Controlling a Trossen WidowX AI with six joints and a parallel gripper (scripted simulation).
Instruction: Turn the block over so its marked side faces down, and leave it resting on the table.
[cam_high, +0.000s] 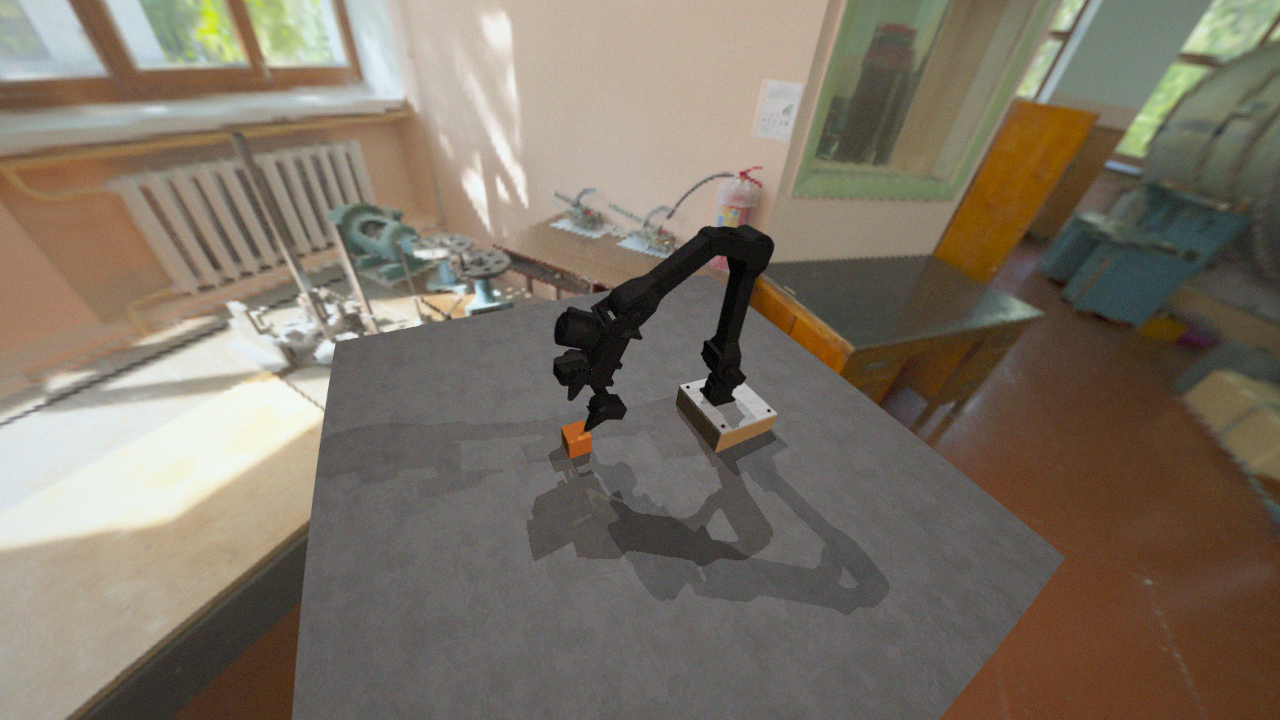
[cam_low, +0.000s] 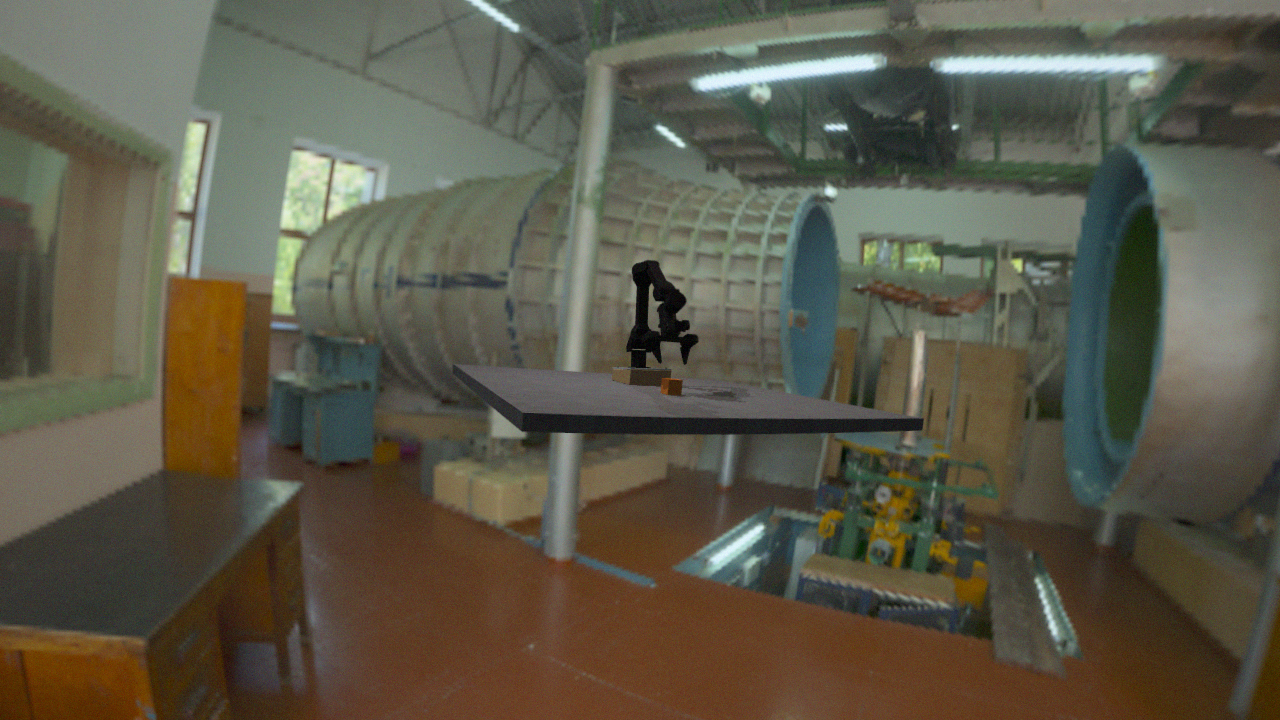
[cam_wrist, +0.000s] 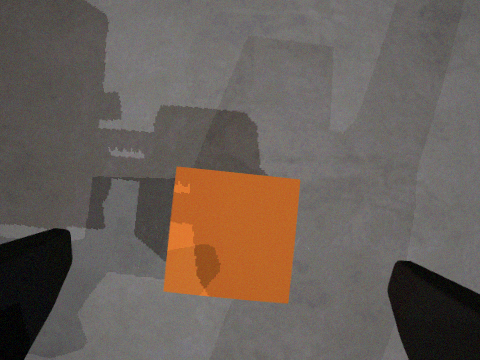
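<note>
Now: gripper tip 70 mm above the block and 10 mm past it.
</note>
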